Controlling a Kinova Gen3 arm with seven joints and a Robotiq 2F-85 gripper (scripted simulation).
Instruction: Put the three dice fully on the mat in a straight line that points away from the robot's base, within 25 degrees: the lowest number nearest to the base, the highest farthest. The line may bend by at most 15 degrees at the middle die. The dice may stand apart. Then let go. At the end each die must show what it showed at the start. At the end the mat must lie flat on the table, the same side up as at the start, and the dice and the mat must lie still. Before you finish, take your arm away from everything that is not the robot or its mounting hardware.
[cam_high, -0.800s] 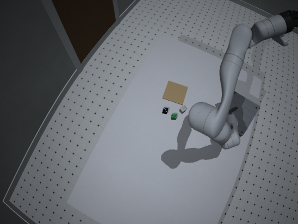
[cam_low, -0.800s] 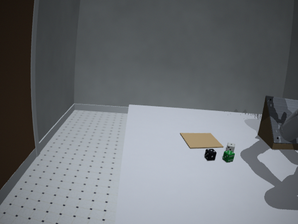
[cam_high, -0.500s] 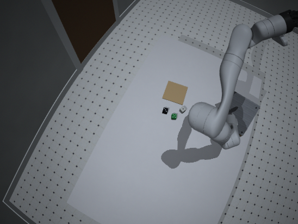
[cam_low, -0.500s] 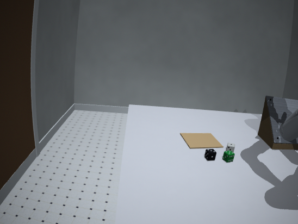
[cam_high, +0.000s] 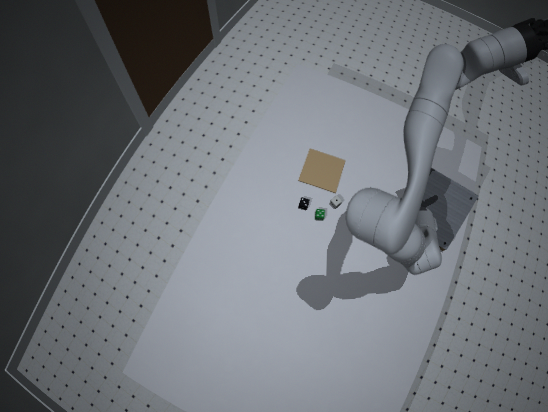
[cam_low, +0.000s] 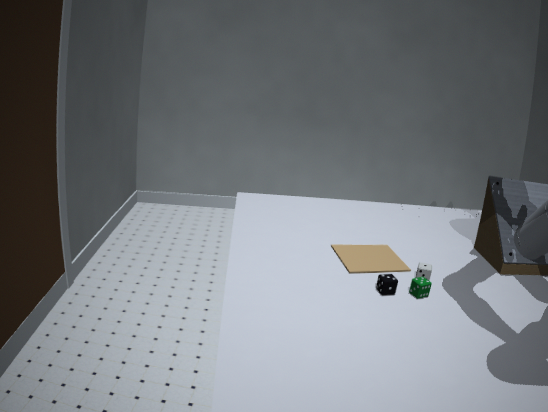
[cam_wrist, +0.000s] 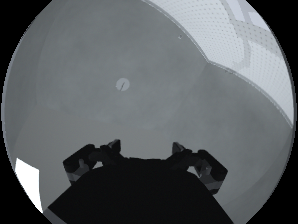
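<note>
Right now my hand is 840 mm above the black die, 390 mm short of it and 310 mm to the right of it. The rest, counted from my hand: green die (840 mm below, 330 mm ahead, 320 mm to the left); then white die (840 mm below, 300 mm ahead, 250 mm to the left); then tan mat (850 mm below, 400 mm ahead, 160 mm to the left).
</note>
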